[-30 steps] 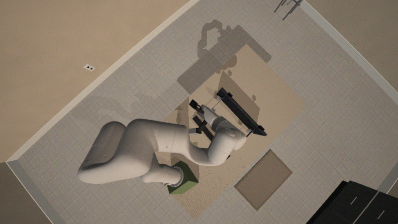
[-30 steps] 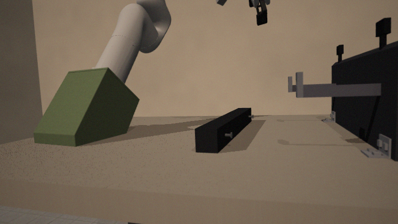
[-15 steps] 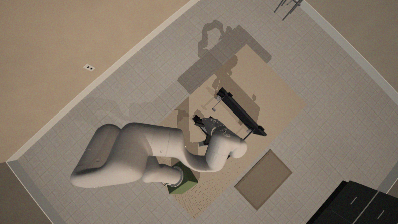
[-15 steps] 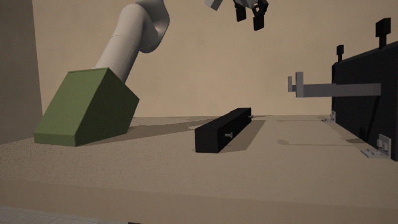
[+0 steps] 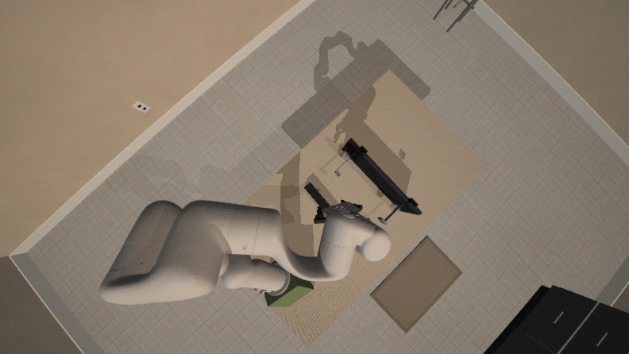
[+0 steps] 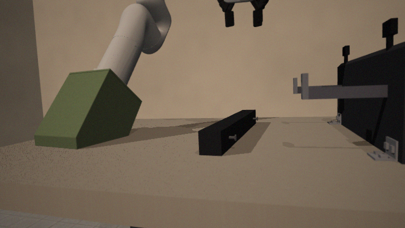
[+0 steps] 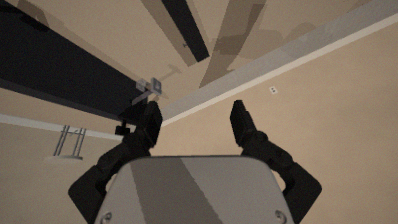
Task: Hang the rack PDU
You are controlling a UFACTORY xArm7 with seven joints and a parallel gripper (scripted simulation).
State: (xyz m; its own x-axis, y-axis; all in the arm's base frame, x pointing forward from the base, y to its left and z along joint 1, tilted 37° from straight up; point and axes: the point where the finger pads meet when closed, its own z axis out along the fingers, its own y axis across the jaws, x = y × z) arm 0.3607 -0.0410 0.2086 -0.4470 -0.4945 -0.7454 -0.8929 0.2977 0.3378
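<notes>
The rack PDU lies 27 cm below my hand and 8 cm to the right of it. Also, from my hand: black upright panel: 27 cm ahead, 21 cm below, 7 cm to the right.
</notes>
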